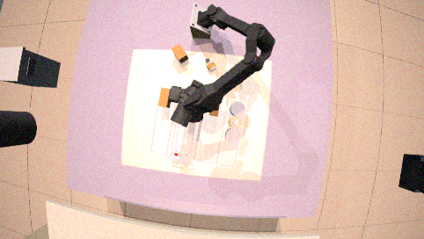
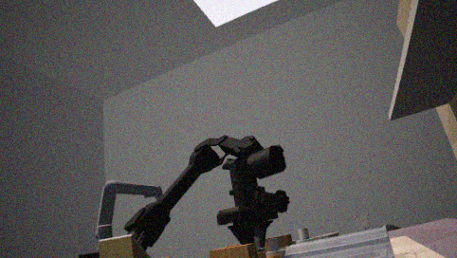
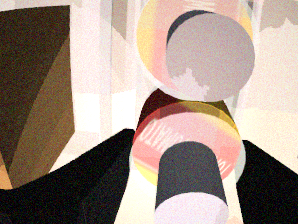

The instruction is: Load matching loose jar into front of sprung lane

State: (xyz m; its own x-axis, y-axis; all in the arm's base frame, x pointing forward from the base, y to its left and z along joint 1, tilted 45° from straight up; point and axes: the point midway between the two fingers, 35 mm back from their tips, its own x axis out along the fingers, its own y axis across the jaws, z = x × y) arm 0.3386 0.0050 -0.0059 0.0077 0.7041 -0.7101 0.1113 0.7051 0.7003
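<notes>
The small bottle is 16 cm behind my gripper tip, 4 cm to the left of it and 2 cm below it. Also, from my gripper tip: red mark: 22 cm ahead, 6 cm to the right, 3 cm above; then clear lane: 14 cm ahead, 4 cm to the right, 2 cm below.
</notes>
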